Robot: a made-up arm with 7 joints.
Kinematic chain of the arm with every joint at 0, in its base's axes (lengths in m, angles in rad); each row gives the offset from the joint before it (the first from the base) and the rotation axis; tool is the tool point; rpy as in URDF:
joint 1: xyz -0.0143 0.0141 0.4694 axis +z
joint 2: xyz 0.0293 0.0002 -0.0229 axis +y
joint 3: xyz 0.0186 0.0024 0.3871 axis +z
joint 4: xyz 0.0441 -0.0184 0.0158 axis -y
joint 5: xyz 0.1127 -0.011 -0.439 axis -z
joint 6: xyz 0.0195 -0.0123 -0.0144 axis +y
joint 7: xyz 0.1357 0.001 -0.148 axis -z
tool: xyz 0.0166 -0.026 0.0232 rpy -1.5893 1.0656 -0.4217
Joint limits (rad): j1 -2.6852..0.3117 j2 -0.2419..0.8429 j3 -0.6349..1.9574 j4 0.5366..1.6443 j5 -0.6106..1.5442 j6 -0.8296..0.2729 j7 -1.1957..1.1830
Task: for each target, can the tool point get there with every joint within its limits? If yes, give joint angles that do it. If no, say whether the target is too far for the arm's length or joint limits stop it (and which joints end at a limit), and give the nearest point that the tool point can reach.
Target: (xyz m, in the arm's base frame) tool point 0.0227 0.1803 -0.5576
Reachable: no: joint limits stop it (at a limit: joint 1, joint 2, joint 4, joint 5, joint 6) | nearest point 0.2414 0.1922 0.0291 | short by 0.626 m
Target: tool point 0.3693 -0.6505 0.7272
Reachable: yes | joints -1.6682 0.4038 0.9901 1.1780 0.1942 -0.6354 0.9382
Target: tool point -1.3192 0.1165 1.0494
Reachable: no: too far | nearest point -0.9082 0.0476 0.8633 | short by 0.456 m
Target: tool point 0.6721 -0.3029 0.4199
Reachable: yes | joints -0.3343 0.3971 0.1157 1.0455 0.8042 0.1332 0.7856
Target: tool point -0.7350 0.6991 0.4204
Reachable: no: joint limits stop it (at a limit: joint 1, joint 2, joint 3, joint 5, joint 6) | nearest point -0.4771 0.5061 0.5741 | short by 0.357 m
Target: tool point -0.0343 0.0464 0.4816
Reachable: no: joint limits stop it (at a limit: joint 1, joint 2, joint 3, joint 4, joint 5, joint 6) | nearest point -0.3254 0.2876 0.5451 | short by 0.383 m
